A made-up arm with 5 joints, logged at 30 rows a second.
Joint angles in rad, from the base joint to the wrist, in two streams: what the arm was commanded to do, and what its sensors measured. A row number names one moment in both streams.
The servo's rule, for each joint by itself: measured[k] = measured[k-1] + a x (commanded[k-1-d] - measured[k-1]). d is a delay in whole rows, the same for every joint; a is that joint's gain. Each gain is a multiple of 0.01, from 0.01 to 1. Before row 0 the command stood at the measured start. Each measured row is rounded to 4 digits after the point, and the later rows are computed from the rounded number. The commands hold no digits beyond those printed.
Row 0, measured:
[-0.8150, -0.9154, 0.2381, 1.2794, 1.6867]
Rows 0 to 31, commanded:
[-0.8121, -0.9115, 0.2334, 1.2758, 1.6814]
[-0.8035, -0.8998, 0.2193, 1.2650, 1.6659]
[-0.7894, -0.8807, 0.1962, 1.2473, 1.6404]
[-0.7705, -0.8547, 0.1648, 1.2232, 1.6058]
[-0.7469, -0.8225, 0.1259, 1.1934, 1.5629]
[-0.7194, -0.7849, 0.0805, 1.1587, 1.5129]
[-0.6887, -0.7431, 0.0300, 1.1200, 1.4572]
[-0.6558, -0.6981, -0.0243, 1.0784, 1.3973]
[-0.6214, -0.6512, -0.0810, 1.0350, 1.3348]
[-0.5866, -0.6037, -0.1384, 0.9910, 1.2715]
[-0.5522, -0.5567, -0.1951, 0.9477, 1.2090]
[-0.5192, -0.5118, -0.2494, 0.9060, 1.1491]
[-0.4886, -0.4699, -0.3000, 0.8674, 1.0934]
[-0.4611, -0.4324, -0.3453, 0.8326, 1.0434]
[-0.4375, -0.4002, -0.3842, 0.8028, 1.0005]
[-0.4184, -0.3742, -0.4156, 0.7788, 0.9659]
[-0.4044, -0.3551, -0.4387, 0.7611, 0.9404]
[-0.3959, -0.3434, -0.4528, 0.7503, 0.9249]
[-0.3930, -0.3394, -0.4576, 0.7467, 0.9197]
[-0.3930, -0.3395, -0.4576, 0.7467, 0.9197]
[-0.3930, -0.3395, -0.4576, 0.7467, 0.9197]
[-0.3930, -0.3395, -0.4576, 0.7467, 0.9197]
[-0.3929, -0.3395, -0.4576, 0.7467, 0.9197]
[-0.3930, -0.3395, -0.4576, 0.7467, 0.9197]
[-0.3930, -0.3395, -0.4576, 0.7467, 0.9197]
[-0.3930, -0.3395, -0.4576, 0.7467, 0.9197]
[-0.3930, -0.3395, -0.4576, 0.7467, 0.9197]
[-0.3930, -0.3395, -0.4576, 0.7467, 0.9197]
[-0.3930, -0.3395, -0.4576, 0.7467, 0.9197]
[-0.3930, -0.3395, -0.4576, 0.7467, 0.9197]
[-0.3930, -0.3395, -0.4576, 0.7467, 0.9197]
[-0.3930, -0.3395, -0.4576, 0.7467, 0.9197]
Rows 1 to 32, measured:
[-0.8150, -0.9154, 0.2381, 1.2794, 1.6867]
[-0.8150, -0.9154, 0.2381, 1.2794, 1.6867]
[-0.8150, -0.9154, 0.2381, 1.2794, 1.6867]
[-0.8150, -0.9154, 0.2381, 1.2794, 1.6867]
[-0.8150, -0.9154, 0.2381, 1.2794, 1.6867]
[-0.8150, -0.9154, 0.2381, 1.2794, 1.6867]
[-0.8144, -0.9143, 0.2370, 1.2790, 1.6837]
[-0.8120, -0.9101, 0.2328, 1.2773, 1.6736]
[-0.8070, -0.9016, 0.2240, 1.2737, 1.6547]
[-0.7990, -0.8880, 0.2098, 1.2676, 1.6268]
[-0.7875, -0.8690, 0.1897, 1.2587, 1.5904]
[-0.7725, -0.8446, 0.1635, 1.2467, 1.5462]
[-0.7541, -0.8152, 0.1315, 1.2315, 1.4955]
[-0.7325, -0.7812, 0.0941, 1.2131, 1.4395]
[-0.7081, -0.7435, 0.0521, 1.1917, 1.3798]
[-0.6814, -0.7030, 0.0064, 1.1676, 1.3181]
[-0.6530, -0.6606, -0.0420, 1.1412, 1.2559]
[-0.6236, -0.6174, -0.0918, 1.1130, 1.1950]
[-0.5939, -0.5746, -0.1418, 1.0835, 1.1371]
[-0.5647, -0.5334, -0.1906, 1.0534, 1.0837]
[-0.5367, -0.4948, -0.2371, 1.0233, 1.0363]
[-0.5107, -0.4598, -0.2799, 0.9940, 0.9962]
[-0.4873, -0.4294, -0.3180, 0.9661, 0.9644]
[-0.4672, -0.4045, -0.3504, 0.9402, 0.9419]
[-0.4509, -0.3856, -0.3761, 0.9170, 0.9292]
[-0.4382, -0.3722, -0.3957, 0.8966, 0.9238]
[-0.4283, -0.3627, -0.4106, 0.8786, 0.9215]
[-0.4205, -0.3560, -0.4219, 0.8628, 0.9205]
[-0.4144, -0.3512, -0.4305, 0.8489, 0.9200]
[-0.4097, -0.3478, -0.4370, 0.8366, 0.9198]
[-0.4060, -0.3454, -0.4419, 0.8258, 0.9197]
[-0.4031, -0.3437, -0.4457, 0.8163, 0.9197]
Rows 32 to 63, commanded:
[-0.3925, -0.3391, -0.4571, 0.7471, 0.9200]
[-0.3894, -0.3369, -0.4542, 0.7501, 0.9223]
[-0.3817, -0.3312, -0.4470, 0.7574, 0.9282]
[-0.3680, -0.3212, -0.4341, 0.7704, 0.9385]
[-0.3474, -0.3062, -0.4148, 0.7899, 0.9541]
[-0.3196, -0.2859, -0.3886, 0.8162, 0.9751]
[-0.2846, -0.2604, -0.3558, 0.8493, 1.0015]
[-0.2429, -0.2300, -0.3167, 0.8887, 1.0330]
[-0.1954, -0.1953, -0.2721, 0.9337, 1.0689]
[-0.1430, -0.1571, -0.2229, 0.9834, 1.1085]
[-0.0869, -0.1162, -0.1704, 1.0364, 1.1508]
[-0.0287, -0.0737, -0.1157, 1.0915, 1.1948]
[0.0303, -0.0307, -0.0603, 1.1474, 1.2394]
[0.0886, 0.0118, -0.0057, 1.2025, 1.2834]
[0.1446, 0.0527, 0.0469, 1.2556, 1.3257]
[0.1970, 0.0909, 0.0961, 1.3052, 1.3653]
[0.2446, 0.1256, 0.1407, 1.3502, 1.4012]
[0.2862, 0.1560, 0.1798, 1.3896, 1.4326]
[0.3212, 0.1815, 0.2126, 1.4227, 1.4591]
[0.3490, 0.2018, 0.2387, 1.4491, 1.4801]
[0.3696, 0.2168, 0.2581, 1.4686, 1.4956]
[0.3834, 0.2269, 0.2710, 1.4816, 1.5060]
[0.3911, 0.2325, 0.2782, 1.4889, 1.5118]
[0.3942, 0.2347, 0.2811, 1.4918, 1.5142]
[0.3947, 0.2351, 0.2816, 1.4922, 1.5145]
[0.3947, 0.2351, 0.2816, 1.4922, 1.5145]
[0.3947, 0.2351, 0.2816, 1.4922, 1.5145]
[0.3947, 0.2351, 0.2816, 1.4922, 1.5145]
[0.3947, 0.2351, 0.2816, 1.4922, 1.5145]
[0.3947, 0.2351, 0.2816, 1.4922, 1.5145]
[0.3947, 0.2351, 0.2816, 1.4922, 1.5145]
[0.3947, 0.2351, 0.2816, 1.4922, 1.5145]
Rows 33 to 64, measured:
[-0.4009, -0.3425, -0.4486, 0.8079, 0.9197]
[-0.3992, -0.3416, -0.4508, 0.8006, 0.9197]
[-0.3978, -0.3410, -0.4524, 0.7941, 0.9197]
[-0.3967, -0.3406, -0.4536, 0.7884, 0.9197]
[-0.3959, -0.3403, -0.4546, 0.7834, 0.9197]
[-0.3953, -0.3401, -0.4553, 0.7790, 0.9197]
[-0.3947, -0.3398, -0.4557, 0.7752, 0.9199]
[-0.3935, -0.3390, -0.4553, 0.7722, 0.9213]
[-0.3909, -0.3367, -0.4533, 0.7704, 0.9252]
[-0.3859, -0.3322, -0.4487, 0.7704, 0.9328]
[-0.3774, -0.3247, -0.4406, 0.7727, 0.9449]
[-0.3647, -0.3134, -0.4281, 0.7779, 0.9621]
[-0.3471, -0.2980, -0.4107, 0.7865, 0.9846]
[-0.3242, -0.2783, -0.3881, 0.7988, 1.0122]
[-0.2959, -0.2542, -0.3603, 0.8150, 1.0445]
[-0.2623, -0.2260, -0.3273, 0.8352, 1.0810]
[-0.2237, -0.1942, -0.2896, 0.8593, 1.1208]
[-0.1808, -0.1593, -0.2479, 0.8872, 1.1630]
[-0.1344, -0.1220, -0.2029, 0.9184, 1.2065]
[-0.0853, -0.0832, -0.1556, 0.9525, 1.2503]
[-0.0347, -0.0438, -0.1070, 0.9889, 1.2933]
[0.0163, -0.0047, -0.0583, 1.0269, 1.3343]
[0.0665, 0.0331, -0.0105, 1.0657, 1.3724]
[0.1148, 0.0687, 0.0352, 1.1046, 1.4067]
[0.1602, 0.1014, 0.0778, 1.1428, 1.4366]
[0.2017, 0.1305, 0.1164, 1.1796, 1.4614]
[0.2386, 0.1555, 0.1504, 1.2143, 1.4809]
[0.2705, 0.1762, 0.1793, 1.2464, 1.4952]
[0.2970, 0.1925, 0.2030, 1.2755, 1.5047]
[0.3184, 0.2047, 0.2217, 1.3015, 1.5101]
[0.3352, 0.2135, 0.2361, 1.3244, 1.5126]
[0.3483, 0.2198, 0.2470, 1.3445, 1.5137]

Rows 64 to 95, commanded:
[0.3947, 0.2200, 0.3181, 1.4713, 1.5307]
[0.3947, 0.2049, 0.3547, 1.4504, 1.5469]
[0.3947, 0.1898, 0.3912, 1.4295, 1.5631]
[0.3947, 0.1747, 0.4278, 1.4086, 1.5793]
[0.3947, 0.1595, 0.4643, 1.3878, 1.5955]
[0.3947, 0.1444, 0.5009, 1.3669, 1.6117]
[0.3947, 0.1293, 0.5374, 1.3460, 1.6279]
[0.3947, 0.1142, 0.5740, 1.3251, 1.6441]
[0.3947, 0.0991, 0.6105, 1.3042, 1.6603]
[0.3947, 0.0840, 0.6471, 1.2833, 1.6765]
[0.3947, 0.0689, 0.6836, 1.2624, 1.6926]
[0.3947, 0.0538, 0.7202, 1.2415, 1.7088]
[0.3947, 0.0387, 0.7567, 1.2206, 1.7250]
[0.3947, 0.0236, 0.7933, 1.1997, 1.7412]
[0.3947, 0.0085, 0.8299, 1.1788, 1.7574]
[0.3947, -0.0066, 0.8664, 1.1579, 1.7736]
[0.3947, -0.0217, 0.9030, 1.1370, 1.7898]
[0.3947, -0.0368, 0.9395, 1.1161, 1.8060]
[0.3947, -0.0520, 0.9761, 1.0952, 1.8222]
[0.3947, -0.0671, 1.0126, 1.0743, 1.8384]
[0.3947, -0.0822, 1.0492, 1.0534, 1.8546]
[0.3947, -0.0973, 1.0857, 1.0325, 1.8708]
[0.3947, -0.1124, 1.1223, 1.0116, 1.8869]
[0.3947, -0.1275, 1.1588, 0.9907, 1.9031]
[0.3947, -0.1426, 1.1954, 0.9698, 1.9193]
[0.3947, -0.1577, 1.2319, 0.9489, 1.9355]
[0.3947, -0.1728, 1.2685, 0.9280, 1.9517]
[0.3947, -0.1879, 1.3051, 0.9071, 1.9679]
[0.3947, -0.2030, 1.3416, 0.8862, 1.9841]
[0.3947, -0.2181, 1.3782, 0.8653, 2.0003]
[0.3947, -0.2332, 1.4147, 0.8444, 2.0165]
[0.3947, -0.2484, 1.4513, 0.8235, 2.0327]
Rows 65 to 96, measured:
[0.3585, 0.2242, 0.2553, 1.3622, 1.5142]
[0.3665, 0.2274, 0.2616, 1.3778, 1.5144]
[0.3727, 0.2296, 0.2664, 1.3915, 1.5145]
[0.3775, 0.2312, 0.2700, 1.4036, 1.5145]
[0.3813, 0.2323, 0.2728, 1.4142, 1.5145]
[0.3842, 0.2331, 0.2749, 1.4236, 1.5145]
[0.3865, 0.2293, 0.2853, 1.4293, 1.5237]
[0.3883, 0.2222, 0.3020, 1.4318, 1.5369]
[0.3897, 0.2128, 0.3234, 1.4315, 1.5518]
[0.3908, 0.2018, 0.3485, 1.4288, 1.5675]
[0.3917, 0.1895, 0.3763, 1.4239, 1.5835]
[0.3924, 0.1764, 0.4062, 1.4171, 1.5996]
[0.3929, 0.1627, 0.4377, 1.4086, 1.6157]
[0.3933, 0.1486, 0.4704, 1.3986, 1.6319]
[0.3936, 0.1342, 0.5040, 1.3873, 1.6481]
[0.3938, 0.1196, 0.5383, 1.3748, 1.6643]
[0.3940, 0.1049, 0.5732, 1.3613, 1.6804]
[0.3942, 0.0901, 0.6085, 1.3469, 1.6966]
[0.3943, 0.0752, 0.6441, 1.3317, 1.7128]
[0.3944, 0.0602, 0.6799, 1.3159, 1.7290]
[0.3945, 0.0452, 0.7159, 1.2994, 1.7452]
[0.3945, 0.0302, 0.7520, 1.2824, 1.7614]
[0.3945, 0.0151, 0.7882, 1.2650, 1.7776]
[0.3945, 0.0000, 0.8245, 1.2471, 1.7938]
[0.3945, -0.0151, 0.8609, 1.2289, 1.8100]
[0.3945, -0.0302, 0.8973, 1.2103, 1.8262]
[0.3945, -0.0453, 0.9338, 1.1915, 1.8424]
[0.3945, -0.0604, 0.9703, 1.1724, 1.8586]
[0.3945, -0.0755, 1.0068, 1.1531, 1.8747]
[0.3945, -0.0906, 1.0433, 1.1336, 1.8909]
[0.3945, -0.1057, 1.0798, 1.1139, 1.9071]
[0.3945, -0.1208, 1.1163, 1.0941, 1.9233]

